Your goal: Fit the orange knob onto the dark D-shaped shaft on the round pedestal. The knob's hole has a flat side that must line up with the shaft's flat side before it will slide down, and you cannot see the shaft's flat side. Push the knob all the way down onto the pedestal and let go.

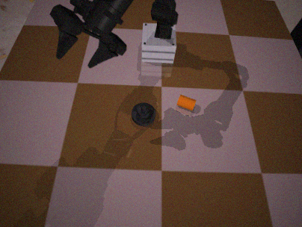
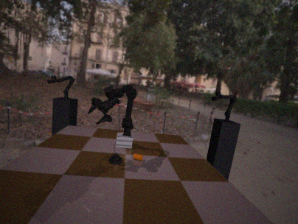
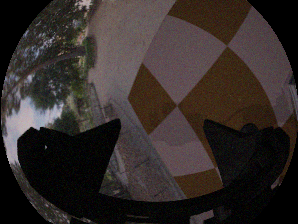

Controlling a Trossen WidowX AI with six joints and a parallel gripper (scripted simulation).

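My gripper tip is 31 cm to the right of the orange knob, 26 cm above it and 11 cm past it. Also, from my gripper tip: dark round pedestal: 25 cm below, 16 cm to the left, 4 cm behind.
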